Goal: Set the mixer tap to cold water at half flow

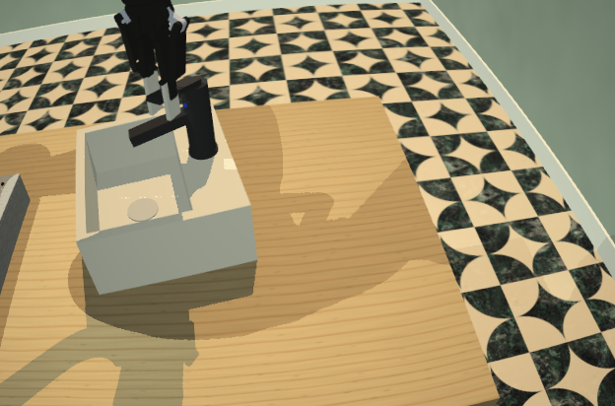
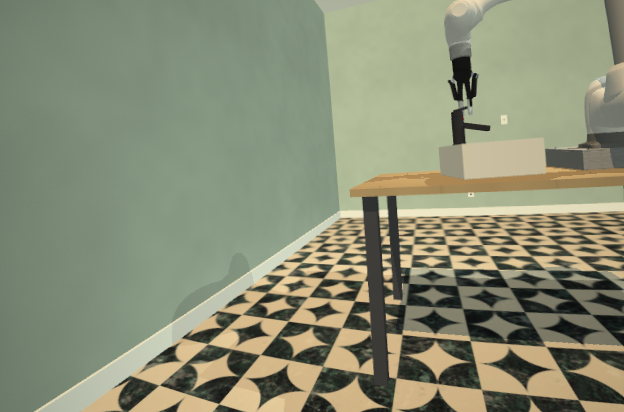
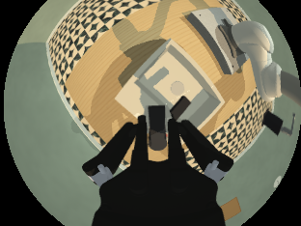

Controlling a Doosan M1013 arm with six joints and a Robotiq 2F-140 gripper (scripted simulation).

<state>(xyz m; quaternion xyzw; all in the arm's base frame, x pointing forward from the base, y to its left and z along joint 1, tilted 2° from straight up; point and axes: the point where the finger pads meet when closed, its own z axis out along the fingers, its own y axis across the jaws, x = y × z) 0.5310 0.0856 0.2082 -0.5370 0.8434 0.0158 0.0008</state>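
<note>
My gripper is now 10 mm short of the lever, 30 mm to the right of it and 10 mm above it. Round my hand: white basin (80 mm behind, 30 mm to the left, 250 mm below); mixer tap (20 mm ahead, 50 mm to the left, 60 mm below).
</note>
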